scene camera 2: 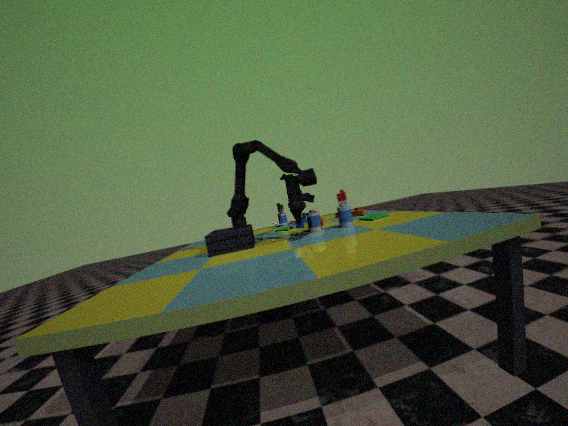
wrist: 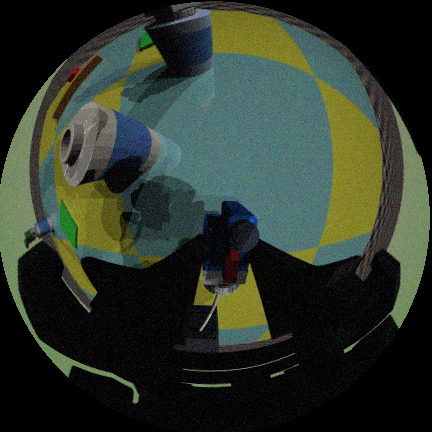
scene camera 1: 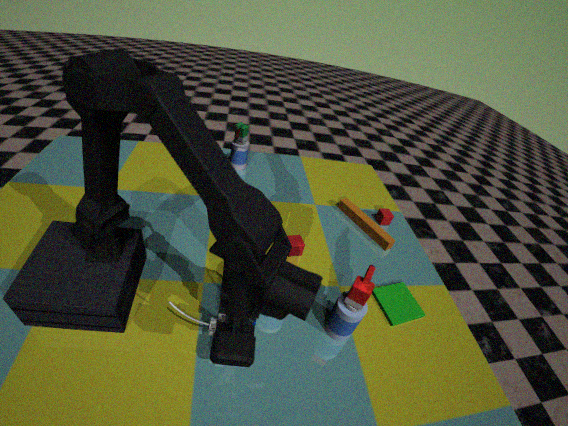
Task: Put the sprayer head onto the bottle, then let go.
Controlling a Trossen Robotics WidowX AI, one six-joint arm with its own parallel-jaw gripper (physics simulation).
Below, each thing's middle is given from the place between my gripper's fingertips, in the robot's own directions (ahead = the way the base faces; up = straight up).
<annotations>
I see the bottle (wrist: 99, 142) 100 mm ahead of my hand, 90 mm to the left of it and 10 mm below it. Round my hand: orange bar (scene camera 1: 383, 239) (430 mm ahead, 340 mm to the left, 50 mm below).
</annotations>
